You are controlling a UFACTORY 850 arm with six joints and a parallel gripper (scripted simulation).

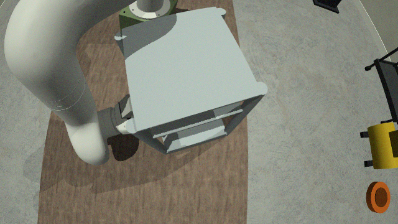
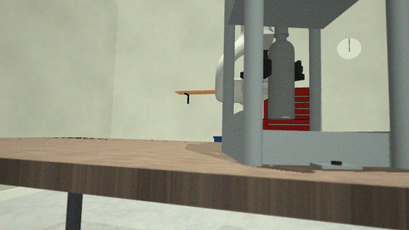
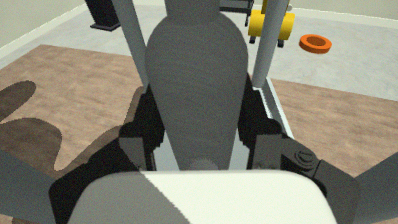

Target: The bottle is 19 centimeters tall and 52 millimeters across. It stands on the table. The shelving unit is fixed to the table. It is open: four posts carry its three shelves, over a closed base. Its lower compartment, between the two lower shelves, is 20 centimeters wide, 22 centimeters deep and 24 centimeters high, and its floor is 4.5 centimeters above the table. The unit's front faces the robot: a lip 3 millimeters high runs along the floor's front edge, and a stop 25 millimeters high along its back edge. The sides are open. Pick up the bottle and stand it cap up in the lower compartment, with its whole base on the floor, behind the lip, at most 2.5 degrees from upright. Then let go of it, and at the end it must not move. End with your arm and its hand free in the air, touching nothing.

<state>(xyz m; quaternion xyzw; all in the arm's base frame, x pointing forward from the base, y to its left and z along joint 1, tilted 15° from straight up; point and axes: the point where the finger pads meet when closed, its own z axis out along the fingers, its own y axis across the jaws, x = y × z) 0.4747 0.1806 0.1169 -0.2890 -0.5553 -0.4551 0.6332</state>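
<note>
Right now the grey bottle is 30 mm above my hand. The rest, counted from my hand: grey shelving unit (20 mm behind, 50 mm to the left, 20 mm above).
</note>
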